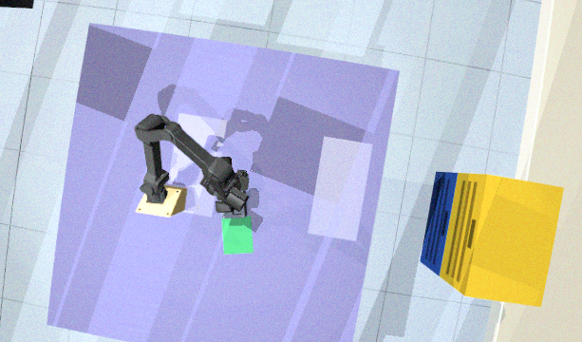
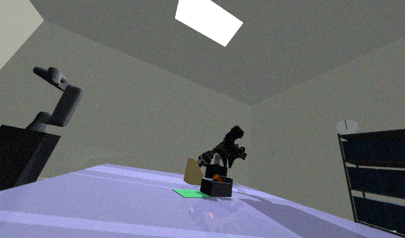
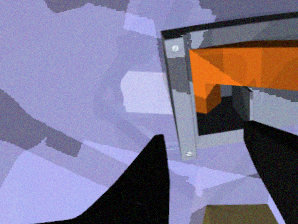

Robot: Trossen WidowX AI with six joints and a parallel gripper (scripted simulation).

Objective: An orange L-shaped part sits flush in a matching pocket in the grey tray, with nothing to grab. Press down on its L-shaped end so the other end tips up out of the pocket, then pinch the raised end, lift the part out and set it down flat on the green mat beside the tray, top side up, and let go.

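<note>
Now: the orange L-shaped part 100 mm below my gripper tip and 40 mm to the right of it. Round my gripper tip: green mat (220 mm to the right, 160 mm below, 30 mm ahead).
</note>
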